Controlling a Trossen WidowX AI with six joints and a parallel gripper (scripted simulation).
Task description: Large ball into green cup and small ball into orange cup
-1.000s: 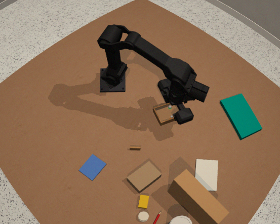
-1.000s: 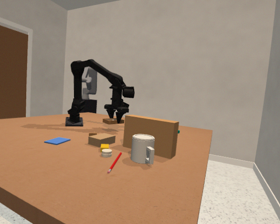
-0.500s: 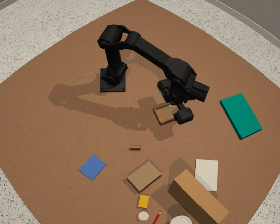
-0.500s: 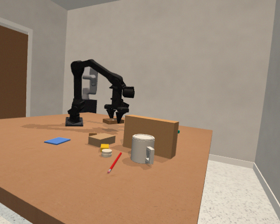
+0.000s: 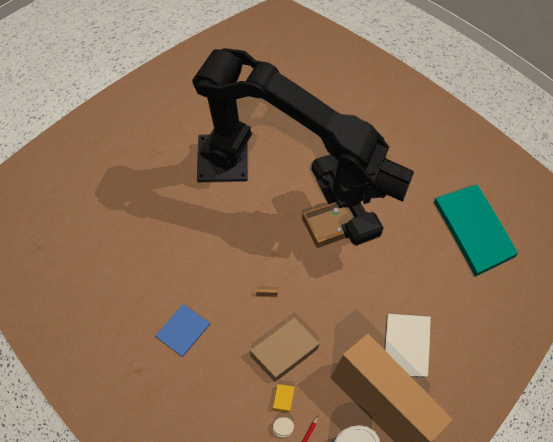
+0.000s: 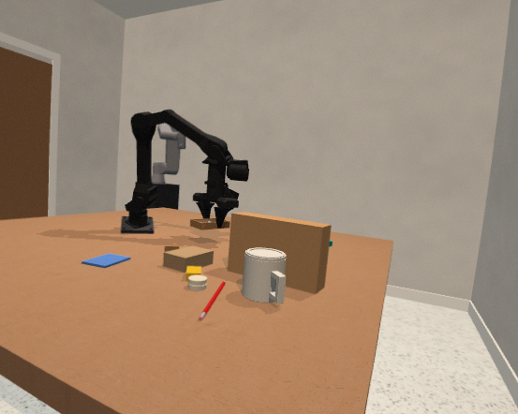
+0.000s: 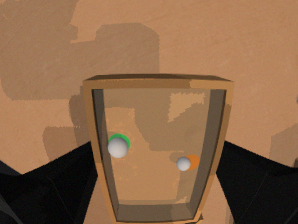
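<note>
Right now my hand is 10 mm to the left of the wooden puzzle and 30 mm above it. The rest, counted from my hand: green slab: 190 mm ahead, 280 mm to the left, 80 mm below; then white slab: 280 mm ahead, 50 mm to the right, 90 mm below; then tan box: 130 mm ahead, 240 mm to the right, 70 mm below.
</note>
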